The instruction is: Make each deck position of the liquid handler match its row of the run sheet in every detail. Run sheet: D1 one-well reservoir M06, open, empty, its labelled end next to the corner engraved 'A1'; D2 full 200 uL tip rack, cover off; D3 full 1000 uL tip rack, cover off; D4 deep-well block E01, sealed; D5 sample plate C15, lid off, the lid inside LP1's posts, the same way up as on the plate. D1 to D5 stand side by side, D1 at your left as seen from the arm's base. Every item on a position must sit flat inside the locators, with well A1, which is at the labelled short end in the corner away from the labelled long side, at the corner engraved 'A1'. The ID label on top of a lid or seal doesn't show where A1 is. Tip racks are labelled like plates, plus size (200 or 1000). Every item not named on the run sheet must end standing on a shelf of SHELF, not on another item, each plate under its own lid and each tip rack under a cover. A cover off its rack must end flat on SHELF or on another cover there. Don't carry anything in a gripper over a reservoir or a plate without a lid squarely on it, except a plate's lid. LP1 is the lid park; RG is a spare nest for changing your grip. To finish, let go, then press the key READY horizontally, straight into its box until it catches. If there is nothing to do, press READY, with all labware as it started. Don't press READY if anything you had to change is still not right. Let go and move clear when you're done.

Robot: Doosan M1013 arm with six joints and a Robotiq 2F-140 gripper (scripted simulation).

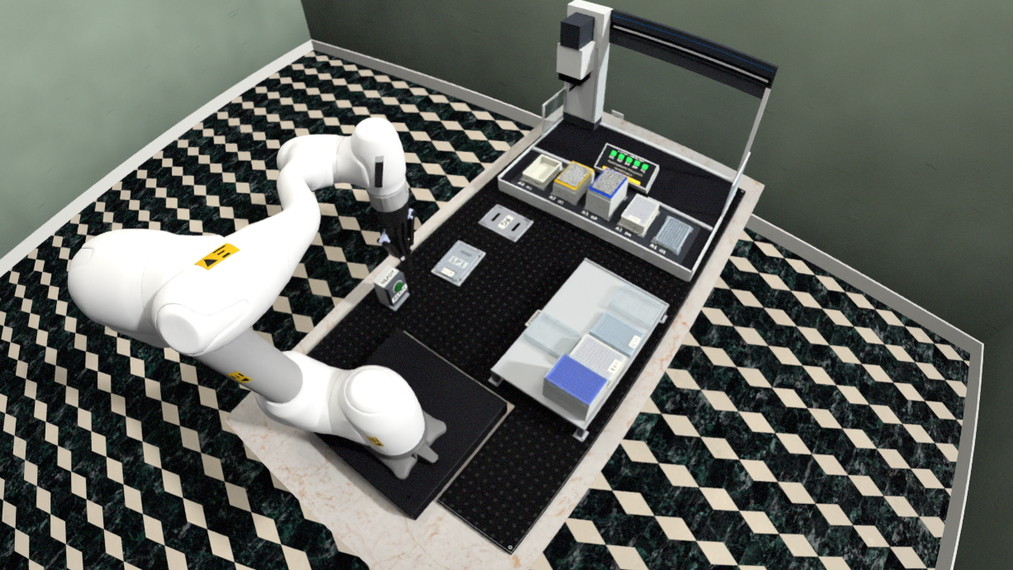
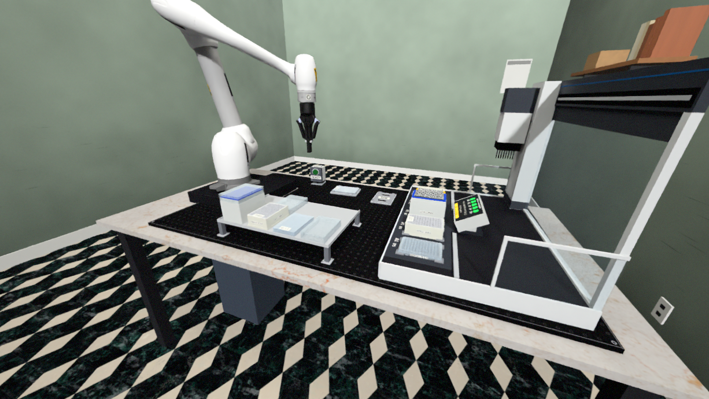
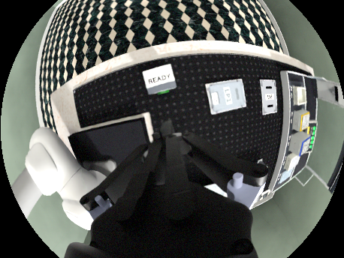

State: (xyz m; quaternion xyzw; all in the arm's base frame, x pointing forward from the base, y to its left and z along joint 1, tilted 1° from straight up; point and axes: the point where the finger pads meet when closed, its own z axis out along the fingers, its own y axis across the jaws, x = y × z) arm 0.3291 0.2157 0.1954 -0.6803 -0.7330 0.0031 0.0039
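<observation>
Right now the ready key is 160 mm below my hand and 60 mm to the left of it. The rest, counted from my hand: ready key box (170 mm below, 80 mm to the left, 10 mm behind); clear lid (220 mm below, 200 mm ahead, 20 mm to the left); grey RG nest (420 mm ahead, 240 mm below).
</observation>
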